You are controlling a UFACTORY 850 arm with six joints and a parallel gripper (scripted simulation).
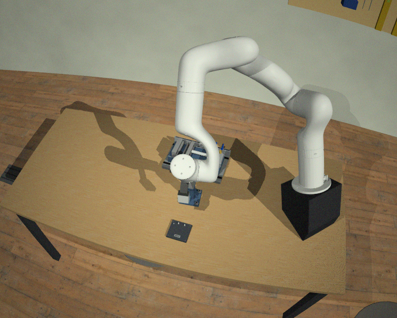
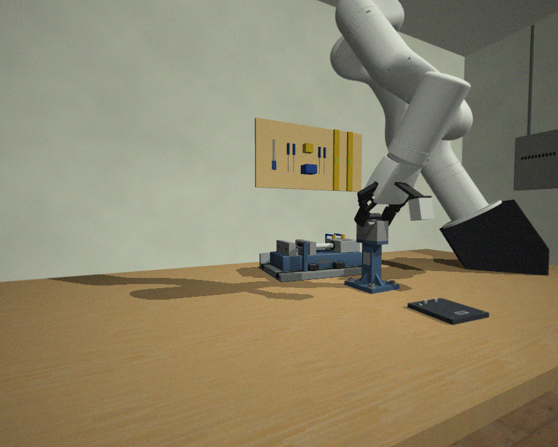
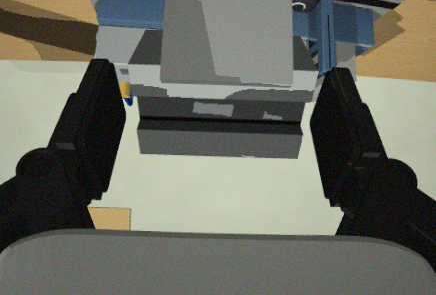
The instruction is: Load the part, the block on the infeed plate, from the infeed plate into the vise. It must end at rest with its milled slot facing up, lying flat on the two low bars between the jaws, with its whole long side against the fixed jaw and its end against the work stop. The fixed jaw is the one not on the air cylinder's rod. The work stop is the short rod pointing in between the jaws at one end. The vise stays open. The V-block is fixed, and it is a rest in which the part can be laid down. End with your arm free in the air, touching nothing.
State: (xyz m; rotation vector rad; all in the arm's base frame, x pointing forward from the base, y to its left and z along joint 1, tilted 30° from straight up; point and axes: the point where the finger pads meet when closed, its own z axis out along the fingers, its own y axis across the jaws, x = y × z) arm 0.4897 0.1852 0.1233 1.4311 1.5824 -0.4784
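The grey block is right at my hand. From my hand the other things lie so: white cylinder rod: 3 cm ahead, 21 cm to the right, 9 cm below; then air cylinder: 5 cm behind, 21 cm to the right, 9 cm below; then black work stop rod: 11 cm ahead, 16 cm to the right, 8 cm below.
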